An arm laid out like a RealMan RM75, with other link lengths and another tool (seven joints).
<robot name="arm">
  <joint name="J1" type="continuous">
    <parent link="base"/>
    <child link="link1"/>
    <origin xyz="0 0 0.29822" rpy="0 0 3.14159"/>
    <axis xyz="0 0 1"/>
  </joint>
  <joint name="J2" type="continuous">
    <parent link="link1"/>
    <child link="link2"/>
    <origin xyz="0 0 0" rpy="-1.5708 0 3.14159"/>
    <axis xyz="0 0 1"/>
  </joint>
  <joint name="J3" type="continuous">
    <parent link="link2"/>
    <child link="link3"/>
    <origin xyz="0 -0.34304 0" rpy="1.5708 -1.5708 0"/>
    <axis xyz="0 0 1"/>
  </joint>
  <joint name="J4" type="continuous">
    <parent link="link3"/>
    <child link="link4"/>
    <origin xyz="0 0 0" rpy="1.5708 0 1.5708"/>
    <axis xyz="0 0 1"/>
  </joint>
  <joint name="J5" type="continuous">
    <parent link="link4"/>
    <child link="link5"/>
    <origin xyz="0 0.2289 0" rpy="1.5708 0 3.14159"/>
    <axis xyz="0 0 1"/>
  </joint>
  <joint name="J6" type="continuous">
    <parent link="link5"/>
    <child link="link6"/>
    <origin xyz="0 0 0" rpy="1.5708 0 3.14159"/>
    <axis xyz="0 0 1"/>
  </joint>
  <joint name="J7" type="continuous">
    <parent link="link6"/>
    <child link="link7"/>
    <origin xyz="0 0.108 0" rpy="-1.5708 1.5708 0"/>
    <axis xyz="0 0 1"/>
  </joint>
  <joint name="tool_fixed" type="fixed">
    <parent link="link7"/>
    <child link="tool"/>
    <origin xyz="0.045 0.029 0.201" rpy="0 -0.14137 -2.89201"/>
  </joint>
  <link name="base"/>
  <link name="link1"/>
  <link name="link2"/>
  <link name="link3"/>
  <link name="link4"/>
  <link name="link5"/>
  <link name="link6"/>
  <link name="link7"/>
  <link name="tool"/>
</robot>
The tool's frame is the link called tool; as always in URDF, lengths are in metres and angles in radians. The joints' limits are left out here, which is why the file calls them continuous.
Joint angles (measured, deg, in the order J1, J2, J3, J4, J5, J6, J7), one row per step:
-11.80 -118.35 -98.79 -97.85 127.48 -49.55 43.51
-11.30 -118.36 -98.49 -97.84 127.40 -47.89 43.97
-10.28 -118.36 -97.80 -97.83 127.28 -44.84 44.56
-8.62 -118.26 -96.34 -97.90 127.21 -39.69 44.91
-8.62 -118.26 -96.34 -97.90 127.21 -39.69 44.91
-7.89 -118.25 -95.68 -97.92 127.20 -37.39 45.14
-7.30 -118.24 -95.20 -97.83 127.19 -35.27 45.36
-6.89 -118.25 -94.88 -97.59 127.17 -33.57 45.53
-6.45 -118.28 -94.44 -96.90 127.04 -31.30 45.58
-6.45 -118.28 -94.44 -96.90 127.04 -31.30 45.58
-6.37 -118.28 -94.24 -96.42 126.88 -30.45 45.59
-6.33 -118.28 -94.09 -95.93 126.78 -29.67 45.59
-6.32 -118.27 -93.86 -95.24 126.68 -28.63 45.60
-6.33 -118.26 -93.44 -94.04 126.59 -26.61 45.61
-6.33 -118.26 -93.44 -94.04 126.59 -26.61 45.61
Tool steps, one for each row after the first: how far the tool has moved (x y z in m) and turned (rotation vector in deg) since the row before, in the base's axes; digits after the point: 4 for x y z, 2 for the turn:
-0.0008 0.0012 0.0055 1.35 -0.02 -0.21
-0.0024 0.0012 0.0093 2.36 -0.15 -0.17
-0.0033 0.0007 0.0149 3.77 -0.46 -0.15
0.0000 0.0000 0.0000 0.00 0.00 0.00
-0.0013 -0.0001 0.0065 1.68 -0.14 -0.10
-0.0018 0.0002 0.0067 1.61 -0.14 -0.01
-0.0024 0.0004 0.0051 1.27 -0.15 0.11
-0.0051 0.0009 0.0050 1.47 -0.46 0.43
0.0000 0.0000 0.0000 0.00 0.00 0.00
-0.0026 0.0007 0.0006 0.40 -0.27 0.25
-0.0027 0.0008 0.0007 0.38 -0.21 0.27
-0.0035 0.0012 0.0006 0.47 -0.22 0.33
-0.0058 0.0023 0.0019 1.03 -0.32 0.53
0.0000 0.0000 0.0000 0.00 0.00 0.00

